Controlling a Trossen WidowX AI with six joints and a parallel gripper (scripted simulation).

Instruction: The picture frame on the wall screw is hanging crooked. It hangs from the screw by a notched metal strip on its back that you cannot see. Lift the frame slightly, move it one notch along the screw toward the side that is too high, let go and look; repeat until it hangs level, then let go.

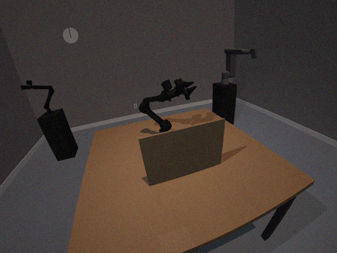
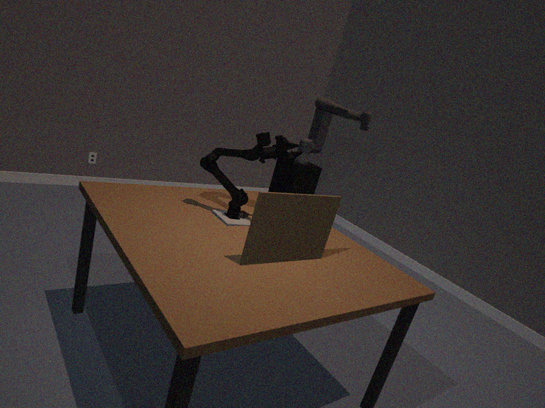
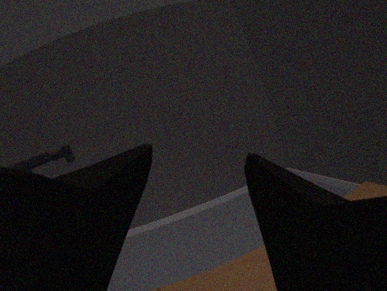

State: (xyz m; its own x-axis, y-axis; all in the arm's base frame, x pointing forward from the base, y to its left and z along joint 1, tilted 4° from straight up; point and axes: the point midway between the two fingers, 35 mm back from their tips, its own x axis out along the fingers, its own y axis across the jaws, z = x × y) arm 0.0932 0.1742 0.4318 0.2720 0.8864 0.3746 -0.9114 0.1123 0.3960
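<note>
The picture frame lies 33 cm ahead of my gripper tip, 26 cm below it and 22 cm to the right of it. Round my gripper tip: wall panel: 34 cm ahead, 28 cm below, 24 cm to the right.
</note>
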